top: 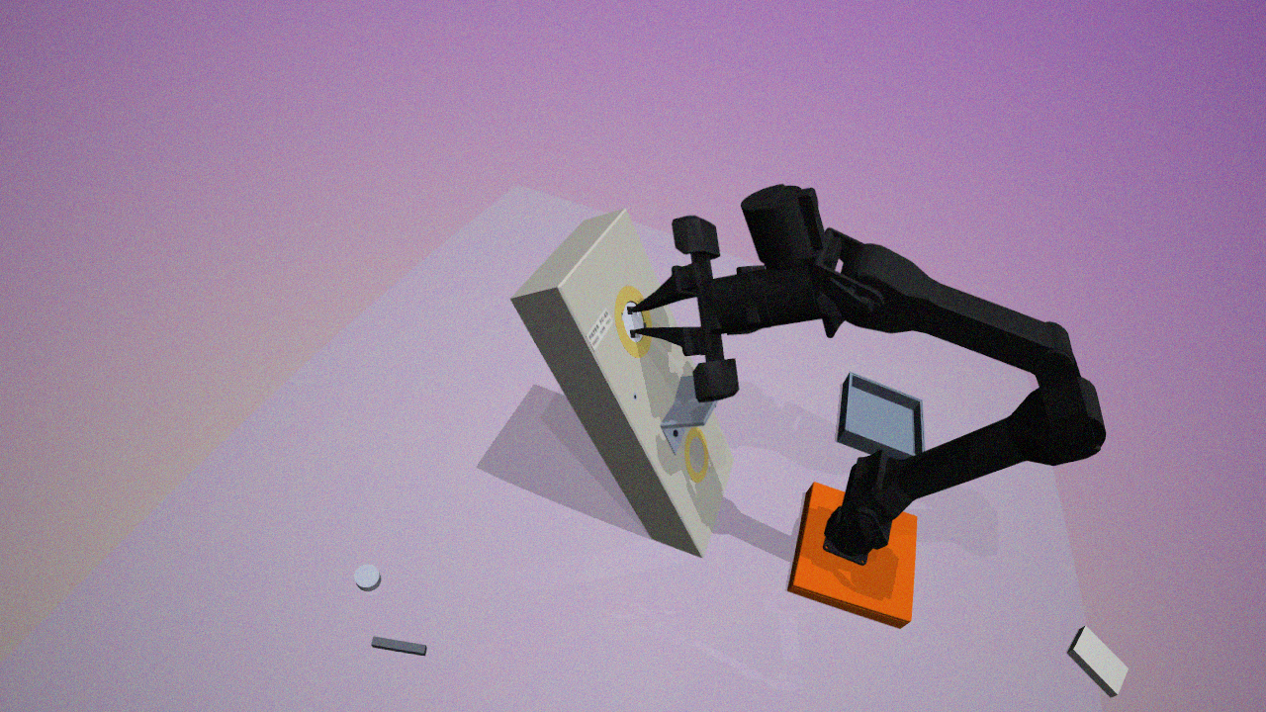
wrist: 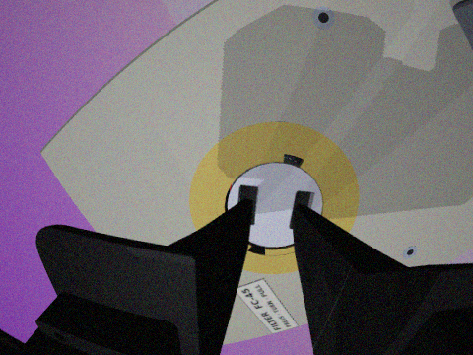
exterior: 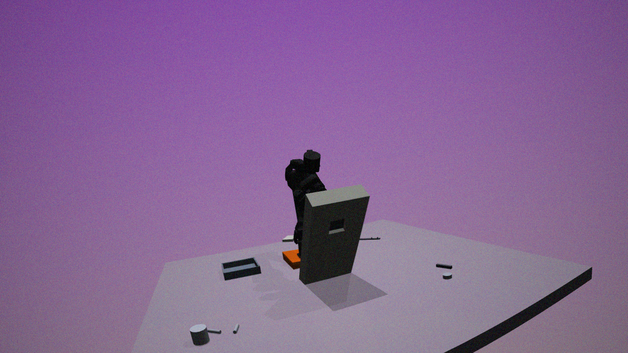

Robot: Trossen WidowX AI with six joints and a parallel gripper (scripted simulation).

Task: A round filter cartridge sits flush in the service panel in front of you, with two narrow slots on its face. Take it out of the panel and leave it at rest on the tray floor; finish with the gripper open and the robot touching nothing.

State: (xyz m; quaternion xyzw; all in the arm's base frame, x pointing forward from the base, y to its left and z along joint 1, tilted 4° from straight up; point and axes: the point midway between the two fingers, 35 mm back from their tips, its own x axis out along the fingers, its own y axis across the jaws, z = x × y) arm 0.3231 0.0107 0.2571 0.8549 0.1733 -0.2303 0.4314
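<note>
Now: gripper tip 10 mm short of the grey round filter cartridge and 10 mm above it. The rest, counted from my gripper tip: service panel: 30 mm behind, 80 mm below; dark bar: 80 mm ahead, 360 mm to the left, 250 mm below; shelf: 90 mm behind, 10 mm to the right, 100 mm below.
</note>
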